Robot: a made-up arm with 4 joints.
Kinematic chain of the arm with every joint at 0, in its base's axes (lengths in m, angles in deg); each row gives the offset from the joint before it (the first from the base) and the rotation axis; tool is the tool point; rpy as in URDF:
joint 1: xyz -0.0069 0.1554 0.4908 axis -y
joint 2: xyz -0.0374 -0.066 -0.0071 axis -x
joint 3: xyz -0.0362 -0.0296 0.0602 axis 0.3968 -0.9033 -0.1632
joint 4: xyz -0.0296 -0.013 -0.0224 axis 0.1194 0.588 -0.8
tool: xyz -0.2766 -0.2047 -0.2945 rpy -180 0 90
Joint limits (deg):
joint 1: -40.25..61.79
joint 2: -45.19..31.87
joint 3: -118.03..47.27
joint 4: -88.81..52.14
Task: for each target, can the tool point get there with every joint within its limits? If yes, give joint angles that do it. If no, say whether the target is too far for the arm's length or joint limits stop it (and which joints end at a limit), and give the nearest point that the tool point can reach.
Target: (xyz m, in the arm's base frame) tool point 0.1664 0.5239 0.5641
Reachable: no: joint limits stop it (at a limit: joint 1, joint 2, joint 3, joint 4) | nearest point 0.1438 0.4786 0.8278 | short by 0.268 m
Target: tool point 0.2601 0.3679 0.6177
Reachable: no: joint limits stop it (at a limit: joint 1, joint 2, joint 3) | nearest point 0.1610 0.4623 0.8426 | short by 0.263 m
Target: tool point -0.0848 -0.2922 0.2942
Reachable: yes | joints -31.26 5.98 -30.35 -74.01
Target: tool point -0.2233 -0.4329 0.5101
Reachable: yes | joints 8.59 -30.52 -96.17 -21.16
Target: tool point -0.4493 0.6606 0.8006
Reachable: no: too far | nearest point -0.3352 0.4589 0.7207 | short by 0.245 m
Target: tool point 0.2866 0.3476 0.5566
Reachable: no: joint limits stop it (at a limit: joint 1, joint 2, joint 3) | nearest point 0.3888 0.2097 0.3634 | short by 0.258 m
